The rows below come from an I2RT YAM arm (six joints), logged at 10 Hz.
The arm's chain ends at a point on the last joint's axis. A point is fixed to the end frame.
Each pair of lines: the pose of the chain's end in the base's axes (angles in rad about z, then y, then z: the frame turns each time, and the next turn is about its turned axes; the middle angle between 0 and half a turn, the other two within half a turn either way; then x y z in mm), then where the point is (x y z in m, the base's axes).
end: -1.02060 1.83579 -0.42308 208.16 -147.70 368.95
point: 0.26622 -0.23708 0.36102
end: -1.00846 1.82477 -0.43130 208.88 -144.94 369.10
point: 0.26820 -0.23358 0.36232
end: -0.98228 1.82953 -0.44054 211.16 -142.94 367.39
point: 0.27291 -0.22986 0.36008
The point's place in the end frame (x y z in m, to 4 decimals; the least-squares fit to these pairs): -0.0196 -0.0058 0.1049
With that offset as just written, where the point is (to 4 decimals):
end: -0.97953 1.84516 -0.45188 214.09 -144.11 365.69
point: 0.2762 -0.2306 0.3567
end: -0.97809 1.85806 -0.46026 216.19 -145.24 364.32
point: 0.2785 -0.2315 0.3539
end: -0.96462 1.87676 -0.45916 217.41 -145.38 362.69
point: 0.2807 -0.2306 0.3503
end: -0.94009 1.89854 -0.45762 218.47 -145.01 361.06
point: 0.2837 -0.2284 0.3464
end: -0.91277 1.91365 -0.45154 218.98 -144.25 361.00
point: 0.2862 -0.2257 0.3447
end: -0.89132 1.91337 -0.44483 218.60 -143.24 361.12
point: 0.2874 -0.2234 0.3449
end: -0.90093 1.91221 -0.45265 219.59 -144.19 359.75
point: 0.2878 -0.2249 0.3436
